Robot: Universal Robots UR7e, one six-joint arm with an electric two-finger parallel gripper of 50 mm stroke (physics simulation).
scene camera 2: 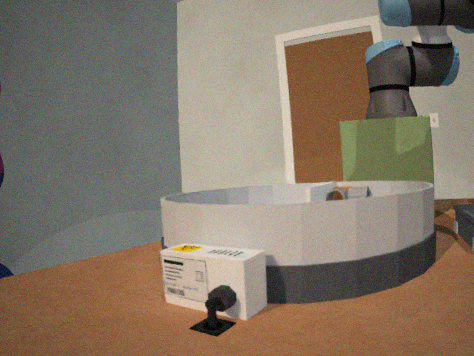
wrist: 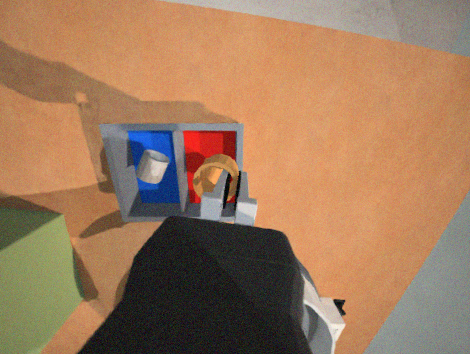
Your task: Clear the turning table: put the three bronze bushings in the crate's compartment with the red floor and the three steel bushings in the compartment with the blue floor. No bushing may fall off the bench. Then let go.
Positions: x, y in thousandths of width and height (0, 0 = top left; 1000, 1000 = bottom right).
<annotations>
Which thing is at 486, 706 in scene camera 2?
A turning table.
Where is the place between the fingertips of the gripper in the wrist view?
497, 513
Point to a crate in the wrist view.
399, 411
</annotations>
